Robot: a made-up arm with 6 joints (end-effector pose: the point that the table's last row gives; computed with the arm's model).
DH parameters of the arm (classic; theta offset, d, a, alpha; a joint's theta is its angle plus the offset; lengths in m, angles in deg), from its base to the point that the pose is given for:
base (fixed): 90 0.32 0.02 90
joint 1: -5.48 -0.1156 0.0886 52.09
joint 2: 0 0.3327 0.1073 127.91
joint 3: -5.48 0.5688 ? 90
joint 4: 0 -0.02 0.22 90
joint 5: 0 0.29 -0.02 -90
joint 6: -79.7 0 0.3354 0
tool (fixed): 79.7 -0.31 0 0
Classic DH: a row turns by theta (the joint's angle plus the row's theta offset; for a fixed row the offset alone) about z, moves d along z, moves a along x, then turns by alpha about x.
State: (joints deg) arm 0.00 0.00 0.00 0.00 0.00 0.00
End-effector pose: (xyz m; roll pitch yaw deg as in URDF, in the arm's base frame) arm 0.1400 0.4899 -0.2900 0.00 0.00 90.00
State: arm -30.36 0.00 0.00 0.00 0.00 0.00
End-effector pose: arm 0.1400 0.1172 -0.4439 0.00 30.36 90.00
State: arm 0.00 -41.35 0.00 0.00 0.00 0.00
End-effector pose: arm -0.0597 0.2719 -0.4253 10.65 23.03 125.19
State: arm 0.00 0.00 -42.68 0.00 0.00 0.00
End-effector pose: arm 0.1400 0.6342 0.0007 0.00 -42.68 90.00
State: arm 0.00 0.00 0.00 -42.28 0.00 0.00
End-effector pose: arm 0.1536 0.0052 -0.2900 0.00 0.00 47.72
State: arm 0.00 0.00 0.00 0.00 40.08 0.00
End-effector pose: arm 0.1400 0.6801 -0.1915 0.00 -40.08 90.00
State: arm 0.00 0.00 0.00 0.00 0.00 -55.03
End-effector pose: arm 0.0483 0.1939 -0.2900 0.00 0.00 34.97
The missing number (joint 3, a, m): 0.04
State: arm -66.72 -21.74 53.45 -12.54 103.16 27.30
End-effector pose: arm 0.0106 -0.2955 -0.3911 20.69 20.85 135.02
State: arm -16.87 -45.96 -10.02 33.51 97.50 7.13
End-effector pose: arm -0.7244 0.4810 -0.2093 78.16 -62.70 79.13
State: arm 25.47 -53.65 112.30 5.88 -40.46 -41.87
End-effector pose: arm 0.0933 0.2108 0.1701 -170.53 15.07 -8.80
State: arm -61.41 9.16 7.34 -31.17 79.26 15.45
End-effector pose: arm 0.3473 -0.0160 -0.0912 -38.75 -8.91 95.76
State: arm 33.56 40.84 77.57 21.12 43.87 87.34
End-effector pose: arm -0.1566 1.1613 0.1127 -28.72 -28.36 174.05
